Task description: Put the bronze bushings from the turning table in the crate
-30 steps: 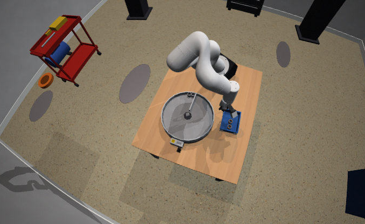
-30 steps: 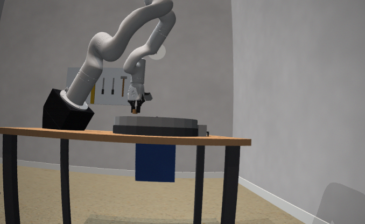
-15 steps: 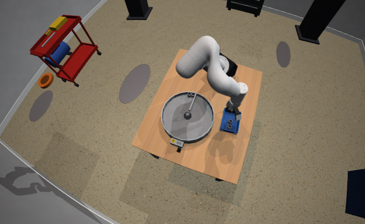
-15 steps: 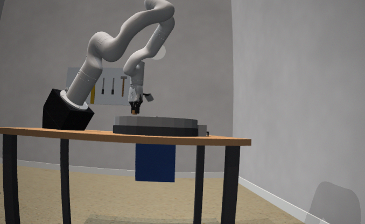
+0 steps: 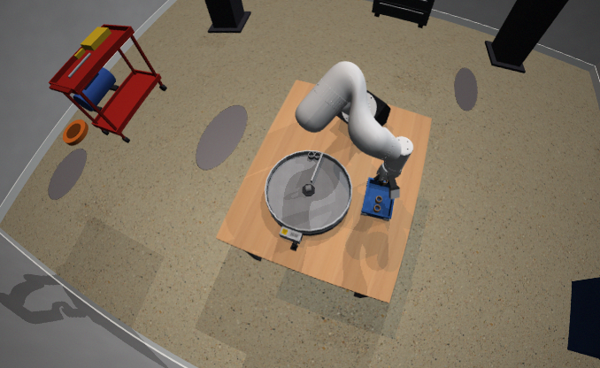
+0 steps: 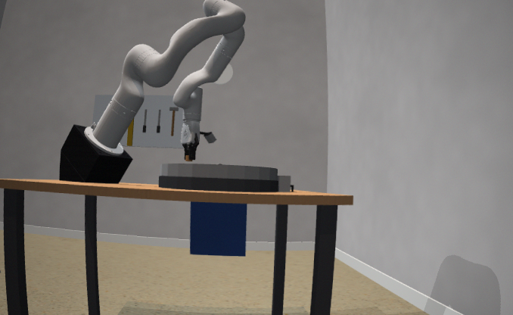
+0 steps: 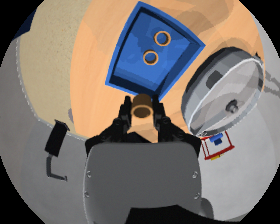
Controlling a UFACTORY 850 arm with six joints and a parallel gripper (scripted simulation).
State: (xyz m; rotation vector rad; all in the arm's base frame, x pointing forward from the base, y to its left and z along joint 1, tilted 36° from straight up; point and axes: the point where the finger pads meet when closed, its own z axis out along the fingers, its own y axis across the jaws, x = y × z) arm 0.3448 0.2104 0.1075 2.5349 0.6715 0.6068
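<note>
My gripper is now 120 mm above the blue crate and 50 mm short of it. Round my hand: grey turning table (350 mm to the right, 90 mm below, 70 mm ahead).
</note>
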